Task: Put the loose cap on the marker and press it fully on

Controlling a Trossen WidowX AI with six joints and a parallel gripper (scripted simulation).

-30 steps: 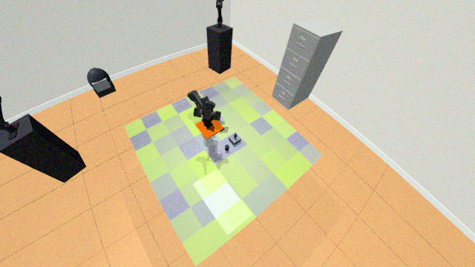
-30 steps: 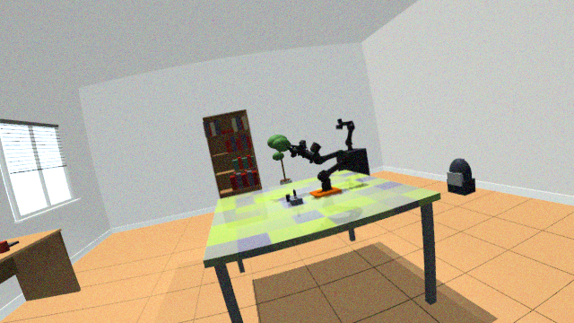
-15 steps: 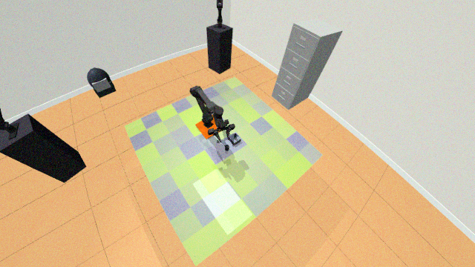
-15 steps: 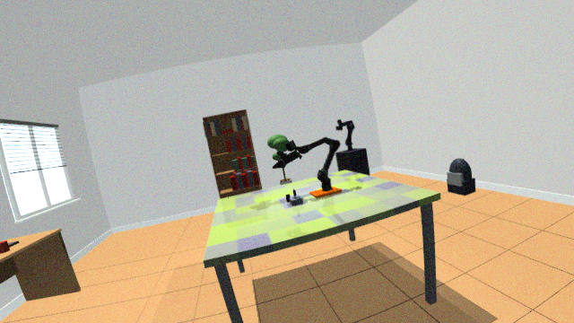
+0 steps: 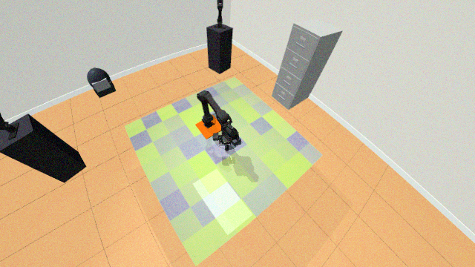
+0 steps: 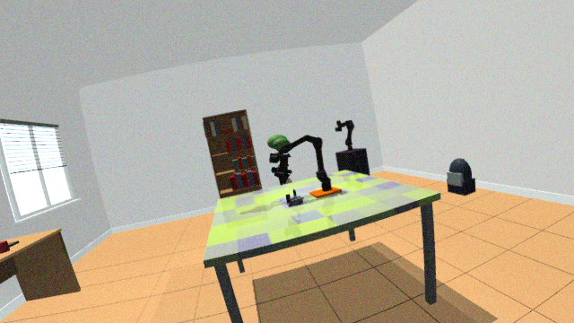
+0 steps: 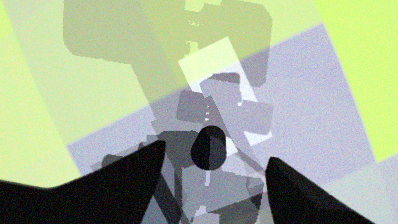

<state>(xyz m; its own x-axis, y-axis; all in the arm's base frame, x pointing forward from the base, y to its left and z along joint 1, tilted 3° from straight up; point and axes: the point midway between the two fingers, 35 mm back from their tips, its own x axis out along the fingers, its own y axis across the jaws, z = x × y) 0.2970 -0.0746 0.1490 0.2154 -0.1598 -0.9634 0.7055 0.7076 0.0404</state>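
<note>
The dark marker cap is 100 mm below my gripper tip, 20 mm to the left of it and 10 mm behind it. The rest, counted from my gripper tip: holder block: 130 mm to the left, 100 mm below, 20 mm behind.
</note>
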